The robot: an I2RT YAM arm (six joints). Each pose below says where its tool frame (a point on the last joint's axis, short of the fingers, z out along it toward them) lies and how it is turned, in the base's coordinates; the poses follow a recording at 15 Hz.
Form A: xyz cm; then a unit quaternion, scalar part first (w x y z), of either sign.
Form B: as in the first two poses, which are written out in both.
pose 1, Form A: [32.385, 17.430, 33.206, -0.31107, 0.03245, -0.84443, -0.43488]
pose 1, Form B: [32.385, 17.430, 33.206, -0.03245, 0.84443, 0.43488, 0.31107]
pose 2, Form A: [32.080, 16.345, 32.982, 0.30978, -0.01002, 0.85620, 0.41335]
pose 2, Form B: [32.080, 16.345, 32.982, -0.01002, 0.85620, 0.41335, 0.30978]
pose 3, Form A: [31.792, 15.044, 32.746, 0.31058, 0.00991, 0.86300, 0.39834]
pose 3, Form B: [31.792, 15.044, 32.746, 0.00991, 0.86300, 0.39834, 0.31058]
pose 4, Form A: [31.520, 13.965, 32.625, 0.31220, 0.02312, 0.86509, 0.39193]
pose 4, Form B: [31.520, 13.965, 32.625, 0.02312, 0.86509, 0.39193, 0.31220]
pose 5, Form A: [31.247, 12.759, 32.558, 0.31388, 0.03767, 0.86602, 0.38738]
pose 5, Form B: [31.247, 12.759, 32.558, 0.03767, 0.86602, 0.38738, 0.31388]
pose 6, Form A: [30.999, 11.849, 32.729, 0.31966, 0.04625, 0.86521, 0.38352]
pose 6, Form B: [30.999, 11.849, 32.729, 0.04625, 0.86521, 0.38352, 0.31966]
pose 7, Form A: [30.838, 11.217, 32.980, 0.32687, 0.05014, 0.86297, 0.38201]
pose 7, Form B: [30.838, 11.217, 32.980, 0.05014, 0.86297, 0.38201, 0.32687]
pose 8, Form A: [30.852, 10.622, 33.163, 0.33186, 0.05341, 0.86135, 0.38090]
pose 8, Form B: [30.852, 10.622, 33.163, 0.05341, 0.86135, 0.38090, 0.33186]
